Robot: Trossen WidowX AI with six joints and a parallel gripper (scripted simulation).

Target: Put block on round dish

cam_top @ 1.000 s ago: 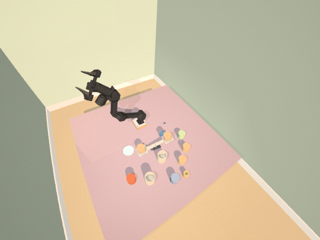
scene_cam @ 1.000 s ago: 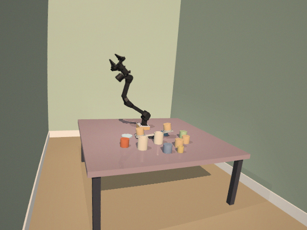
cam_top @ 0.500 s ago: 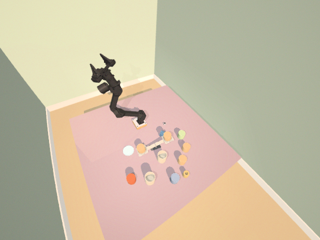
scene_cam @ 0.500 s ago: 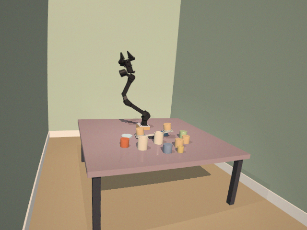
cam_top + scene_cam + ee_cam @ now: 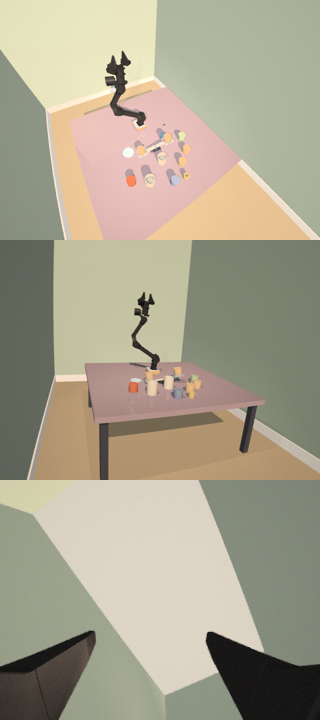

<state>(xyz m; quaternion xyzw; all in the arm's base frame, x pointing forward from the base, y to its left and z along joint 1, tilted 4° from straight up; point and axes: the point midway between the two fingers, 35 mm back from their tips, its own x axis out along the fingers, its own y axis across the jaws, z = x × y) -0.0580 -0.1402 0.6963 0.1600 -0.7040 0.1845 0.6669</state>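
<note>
My gripper tip is now 300 mm short of the pale green block, 40 mm to the left of it and 740 mm above it. The rest, counted from my gripper tip: blue block (260 mm ahead, 230 mm to the left, 760 mm below); round dish (220 mm ahead, 140 mm to the right, 780 mm below); green cup (380 mm ahead, 350 mm to the left, 740 mm below).
</note>
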